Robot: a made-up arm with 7 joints. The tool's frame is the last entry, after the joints. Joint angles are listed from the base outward. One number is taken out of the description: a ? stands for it. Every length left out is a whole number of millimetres.
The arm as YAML. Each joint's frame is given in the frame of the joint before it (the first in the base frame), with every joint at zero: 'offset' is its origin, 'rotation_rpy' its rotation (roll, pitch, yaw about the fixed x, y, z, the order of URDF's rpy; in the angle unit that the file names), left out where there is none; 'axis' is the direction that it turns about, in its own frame. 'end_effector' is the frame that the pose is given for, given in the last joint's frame.
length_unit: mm
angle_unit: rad
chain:
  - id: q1
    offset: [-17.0, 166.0, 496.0]
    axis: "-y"
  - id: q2
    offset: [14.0, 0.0, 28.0]
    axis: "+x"
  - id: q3
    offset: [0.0, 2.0, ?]
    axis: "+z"
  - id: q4
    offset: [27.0, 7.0, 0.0]
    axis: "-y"
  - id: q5
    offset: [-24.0, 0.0, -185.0]
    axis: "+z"
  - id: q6
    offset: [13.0, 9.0, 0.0]
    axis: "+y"
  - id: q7
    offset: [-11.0, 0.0, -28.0]
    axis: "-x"
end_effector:
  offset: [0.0, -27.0, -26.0]
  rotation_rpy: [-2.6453, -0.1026, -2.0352]
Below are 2 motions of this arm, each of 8 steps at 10 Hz.
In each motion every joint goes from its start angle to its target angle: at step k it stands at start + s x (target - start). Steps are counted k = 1, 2, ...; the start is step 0. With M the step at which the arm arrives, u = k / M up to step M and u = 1 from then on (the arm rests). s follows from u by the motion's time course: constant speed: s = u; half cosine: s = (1 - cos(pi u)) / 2; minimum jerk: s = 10 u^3 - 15 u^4 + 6 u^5.
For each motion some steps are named. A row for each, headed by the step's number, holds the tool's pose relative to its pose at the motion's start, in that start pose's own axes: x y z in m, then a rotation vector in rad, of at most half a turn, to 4 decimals.
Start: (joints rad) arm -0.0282 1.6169 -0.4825 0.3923 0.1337 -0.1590 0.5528
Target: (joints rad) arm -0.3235 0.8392 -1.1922 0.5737 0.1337 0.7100 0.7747
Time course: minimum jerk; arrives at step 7
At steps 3, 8:
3: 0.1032 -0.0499 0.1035 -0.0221 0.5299 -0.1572
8: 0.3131 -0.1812 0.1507 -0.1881 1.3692 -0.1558

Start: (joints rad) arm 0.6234 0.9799 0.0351 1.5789 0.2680 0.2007 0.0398
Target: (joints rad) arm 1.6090 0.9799 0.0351 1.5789 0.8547 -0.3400 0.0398
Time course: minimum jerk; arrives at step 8
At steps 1, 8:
1: -0.0045 -0.0019 0.0017 0.0162 -0.0191 0.0001
8: -0.2521 -0.1648 -0.0624 1.1326 -1.1206 0.1761

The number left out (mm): -214.0
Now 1 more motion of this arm.
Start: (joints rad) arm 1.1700 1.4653 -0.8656 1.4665 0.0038 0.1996 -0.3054
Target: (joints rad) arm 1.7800 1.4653 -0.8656 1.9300 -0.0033 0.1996 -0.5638
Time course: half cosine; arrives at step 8
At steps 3, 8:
3: -0.0657 -0.0081 0.0023 0.0125 -0.2997 0.0750
8: -0.2006 -0.0433 -0.0490 0.0400 -0.9570 0.2951

